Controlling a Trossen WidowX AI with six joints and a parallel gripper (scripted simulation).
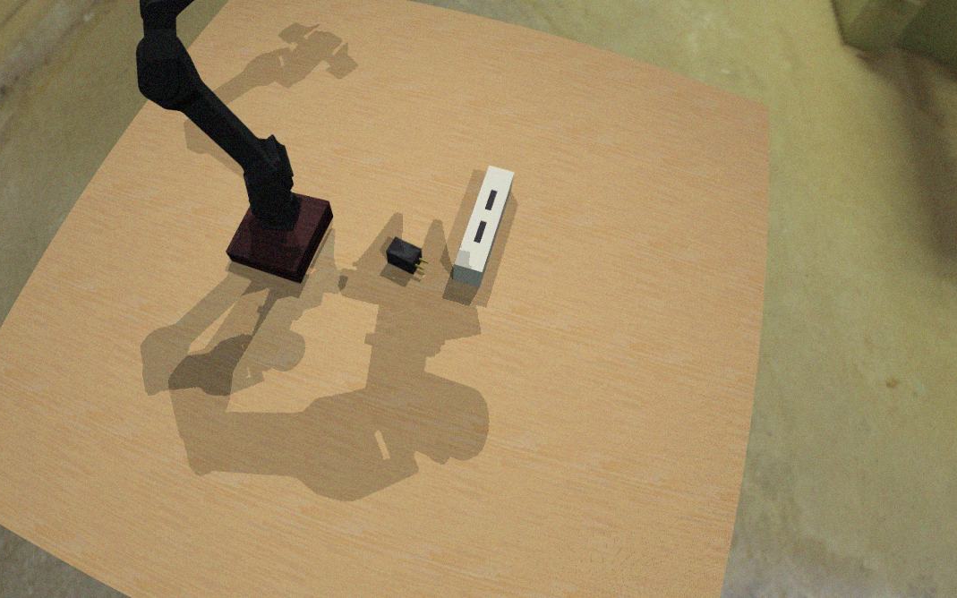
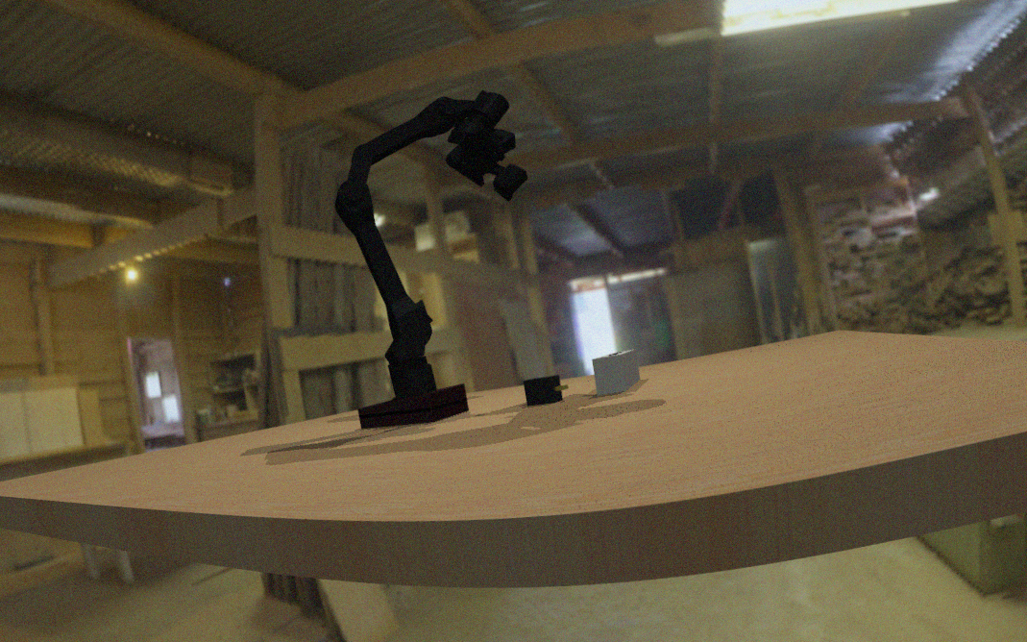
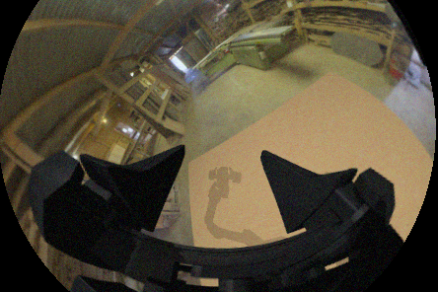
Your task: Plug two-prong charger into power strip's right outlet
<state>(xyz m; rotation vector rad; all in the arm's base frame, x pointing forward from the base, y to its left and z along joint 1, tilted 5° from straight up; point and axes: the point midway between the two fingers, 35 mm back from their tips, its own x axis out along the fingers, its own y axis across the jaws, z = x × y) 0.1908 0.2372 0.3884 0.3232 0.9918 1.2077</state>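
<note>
The black two-prong charger lies 8 cm ahead of my gripper tip, 31 cm to the right of it and 41 cm below it.
</note>
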